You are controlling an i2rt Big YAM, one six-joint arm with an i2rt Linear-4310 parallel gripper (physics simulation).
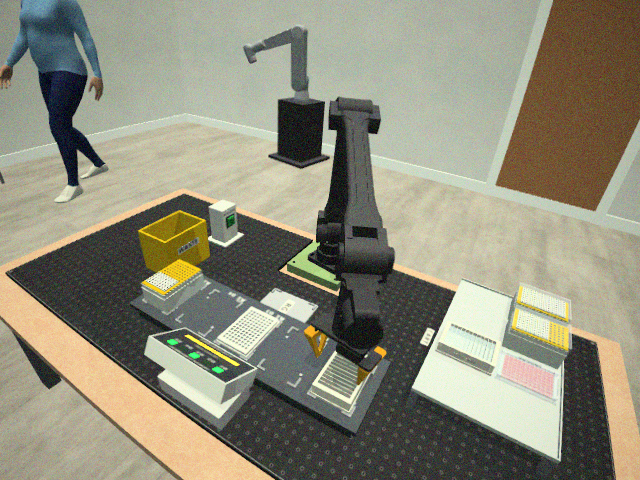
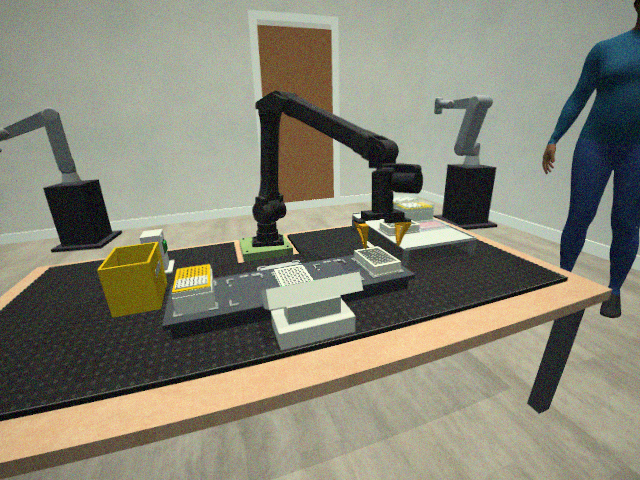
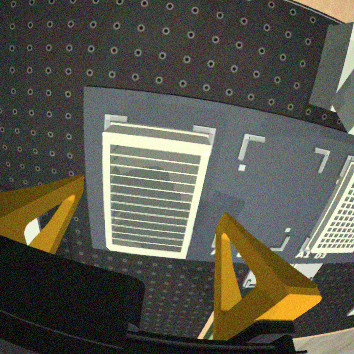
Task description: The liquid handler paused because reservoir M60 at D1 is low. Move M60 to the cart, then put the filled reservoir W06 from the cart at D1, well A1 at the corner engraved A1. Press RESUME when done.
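Places are measured from the arm's base along level axes (x ahead, y left, z up), in millimetres.
Pixels of known places: gripper, fingertip midpoint: [image 1: 338, 369] [image 2: 381, 247] [image 3: 152, 201]; arm's base, link origin: [image 1: 328, 261] [image 2: 268, 242].
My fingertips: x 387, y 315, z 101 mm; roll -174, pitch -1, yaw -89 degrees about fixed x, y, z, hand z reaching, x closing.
For each thing: its top centre in the pictures, then the offset to it from my fingertips. "*": a spot on its surface instead. Level surfaces: height alone.
- Reservoir M60, top centre: [image 3: 149, 206] [image 1: 345, 370] [image 2: 376, 255] dx -32, dy -2, dz -38 mm
- dark deck, surface height: dz -69 mm
- white cart, top centre: [image 1: 500, 346] [image 2: 406, 223] dx -339, dy +234, dz -51 mm
- console, surface spot: [image 1: 201, 361] * dx +170, dy -194, dz +15 mm
- white 96-hole plate, top centre: [image 1: 248, 328] [image 2: 294, 276] dx +12, dy -246, dz -55 mm
- yellow-white tip rack, top centre: [image 2: 192, 275] [image 1: 171, 274] dx +54, dy -490, dz -4 mm
- yellow waste bin, top centre: [image 2: 130, 254] [image 1: 172, 225] dx -63, dy -674, dz +18 mm
- pink plate, top centre: [image 1: 528, 373] [image 2: 429, 223] dx -293, dy +308, dz -43 mm
Reservoir M60 [image 1: 336, 379] [image 2: 377, 259] [image 3: 150, 212], a cream frame with parallel troughs, lies level at D1 on the dark deck [image 1: 279, 367] [image 3: 285, 190], within the corner brackets that show. Its label and the engraved A1 by it cannot be read. My gripper [image 1: 339, 368] [image 2: 382, 246] [image 3: 152, 201] is open and empty above the reservoir, one finger toward each long side. The other troughed reservoir, W06 [image 1: 467, 348] [image 2: 399, 226], lies on the white cart [image 1: 485, 405] [image 2: 439, 238]. The console [image 1: 201, 361] shows several green buttons; their labels are too small to read.
A white 96-hole plate [image 1: 248, 330] [image 2: 293, 274] [image 3: 340, 220] sits on the deck. A yellow-white tip rack [image 1: 173, 279] [image 2: 192, 281] is at its far end, by the yellow waste bin [image 1: 173, 245] [image 2: 131, 281]. Stacked tip boxes [image 1: 537, 330] and a pink plate [image 1: 528, 376] share the cart.
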